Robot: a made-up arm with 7 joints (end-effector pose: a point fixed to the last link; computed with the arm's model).
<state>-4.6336 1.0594 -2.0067 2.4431 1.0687 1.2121 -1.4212</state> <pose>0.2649 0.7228 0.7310 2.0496 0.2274 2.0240</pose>
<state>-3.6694 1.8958 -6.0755 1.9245 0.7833 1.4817 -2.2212</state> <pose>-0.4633 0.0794 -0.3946 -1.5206 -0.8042 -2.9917</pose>
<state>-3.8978 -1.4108 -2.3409 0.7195 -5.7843 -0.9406 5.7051</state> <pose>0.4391 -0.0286 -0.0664 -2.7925 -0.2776 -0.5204</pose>
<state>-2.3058 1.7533 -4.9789 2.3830 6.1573 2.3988 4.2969</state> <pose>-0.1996 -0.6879 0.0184 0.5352 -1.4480 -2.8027</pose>
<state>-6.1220 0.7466 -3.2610 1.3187 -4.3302 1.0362 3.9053</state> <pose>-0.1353 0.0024 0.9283 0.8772 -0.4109 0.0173</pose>
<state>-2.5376 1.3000 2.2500 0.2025 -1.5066 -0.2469 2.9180</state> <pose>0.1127 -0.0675 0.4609 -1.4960 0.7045 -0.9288</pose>
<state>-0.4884 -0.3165 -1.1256 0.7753 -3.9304 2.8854 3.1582</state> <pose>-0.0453 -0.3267 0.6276 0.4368 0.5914 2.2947</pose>
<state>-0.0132 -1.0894 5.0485 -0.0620 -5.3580 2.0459 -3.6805</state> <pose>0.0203 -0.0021 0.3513 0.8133 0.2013 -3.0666</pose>
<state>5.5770 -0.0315 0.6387 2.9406 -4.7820 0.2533 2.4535</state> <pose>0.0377 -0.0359 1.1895 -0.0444 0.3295 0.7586</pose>
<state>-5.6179 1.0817 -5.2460 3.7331 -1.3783 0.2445 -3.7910</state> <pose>0.6282 0.1911 0.7931 -0.8684 0.8308 -1.0092</pose>
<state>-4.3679 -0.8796 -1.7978 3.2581 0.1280 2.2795 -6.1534</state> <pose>0.2601 -0.5725 0.7659 -2.0529 -0.4037 -0.5989</pose>
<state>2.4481 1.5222 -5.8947 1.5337 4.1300 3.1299 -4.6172</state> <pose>-0.4840 0.3162 -0.0702 0.3112 -0.2520 3.1041</pose>
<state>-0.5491 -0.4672 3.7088 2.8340 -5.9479 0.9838 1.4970</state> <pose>-0.5056 0.1962 1.0174 -1.5959 0.3780 1.8220</pose>
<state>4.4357 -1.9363 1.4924 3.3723 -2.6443 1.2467 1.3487</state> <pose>0.0284 0.8540 -0.0575 0.7613 1.1227 -2.8693</pose>
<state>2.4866 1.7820 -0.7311 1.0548 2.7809 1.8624 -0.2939</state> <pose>-0.0471 0.4364 -0.2505 -2.3077 0.6026 0.5894</pose>
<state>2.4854 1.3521 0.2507 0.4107 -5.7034 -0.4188 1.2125</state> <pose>-0.1731 0.0857 -0.1239 2.5808 -0.0412 0.9392</pose>
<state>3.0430 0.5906 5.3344 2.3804 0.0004 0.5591 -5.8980</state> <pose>-0.6188 0.3319 0.8614 2.4688 -1.4316 2.8066</pose>
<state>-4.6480 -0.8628 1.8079 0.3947 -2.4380 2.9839 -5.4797</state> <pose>-0.3040 -0.2020 0.3784 -0.7265 0.0664 -2.6376</pose>
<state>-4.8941 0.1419 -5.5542 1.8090 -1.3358 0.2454 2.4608</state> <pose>-0.2947 0.4997 0.8372 -1.5189 -0.3292 0.2808</pose>
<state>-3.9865 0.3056 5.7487 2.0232 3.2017 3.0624 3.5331</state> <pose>-0.1773 0.3870 0.8675 1.7949 1.0734 0.4310</pose>
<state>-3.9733 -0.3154 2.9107 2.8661 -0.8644 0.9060 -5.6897</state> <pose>0.2344 -0.3339 1.1023 -0.3036 -1.2778 1.7577</pose>
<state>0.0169 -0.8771 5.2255 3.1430 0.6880 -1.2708 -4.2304</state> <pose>-0.6794 0.0619 0.6377 2.0960 -0.1360 -2.0418</pose>
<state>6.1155 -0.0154 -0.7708 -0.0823 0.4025 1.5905 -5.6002</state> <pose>0.0362 0.0189 0.2237 1.4326 0.8650 -3.0178</pose>
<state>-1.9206 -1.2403 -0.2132 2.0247 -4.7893 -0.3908 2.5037</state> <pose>0.0074 0.5909 0.8319 0.3032 -0.5362 -1.2103</pose>
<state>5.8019 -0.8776 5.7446 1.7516 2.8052 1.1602 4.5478</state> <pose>-0.3149 -0.1128 1.0153 0.4490 0.2799 -2.8525</pose>
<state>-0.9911 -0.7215 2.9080 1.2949 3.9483 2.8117 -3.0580</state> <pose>-0.1951 0.6031 0.3801 -0.2826 0.2215 -1.8256</pose>
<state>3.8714 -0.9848 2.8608 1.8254 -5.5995 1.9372 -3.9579</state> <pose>0.5594 0.4291 0.1510 2.0672 -0.3829 -1.7917</pose>
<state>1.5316 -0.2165 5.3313 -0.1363 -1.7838 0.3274 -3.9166</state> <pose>0.0281 0.0809 0.1875 3.0538 -0.1291 0.0101</pose>
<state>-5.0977 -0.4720 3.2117 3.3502 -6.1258 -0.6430 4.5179</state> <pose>-0.0915 -0.1299 1.0628 -0.3688 -0.1443 -0.3522</pose>
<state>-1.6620 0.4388 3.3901 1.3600 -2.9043 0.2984 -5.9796</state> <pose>-0.1161 0.3342 0.8060 0.6597 0.9041 2.4635</pose>
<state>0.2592 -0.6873 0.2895 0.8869 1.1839 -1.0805 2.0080</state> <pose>0.1274 0.0405 0.7584 0.2376 1.0693 -0.2465</pose>
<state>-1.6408 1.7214 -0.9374 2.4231 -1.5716 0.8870 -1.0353</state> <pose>-0.3338 -0.8210 -0.0559 -1.0968 0.8441 2.4535</pose>
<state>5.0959 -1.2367 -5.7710 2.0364 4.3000 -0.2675 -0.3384</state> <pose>0.0764 0.6087 0.7856 -0.5367 0.5157 -0.3461</pose>
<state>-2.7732 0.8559 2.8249 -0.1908 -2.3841 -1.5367 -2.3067</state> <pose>-0.1036 0.0311 0.3501 2.5590 1.2207 -1.3986</pose>
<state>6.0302 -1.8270 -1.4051 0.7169 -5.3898 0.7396 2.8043</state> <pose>-0.2304 -0.3948 0.2924 0.7237 -0.1650 1.3855</pose>
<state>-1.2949 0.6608 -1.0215 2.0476 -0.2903 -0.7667 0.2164</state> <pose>-0.0612 -0.6912 0.7592 0.8893 -0.6110 0.4975</pose>
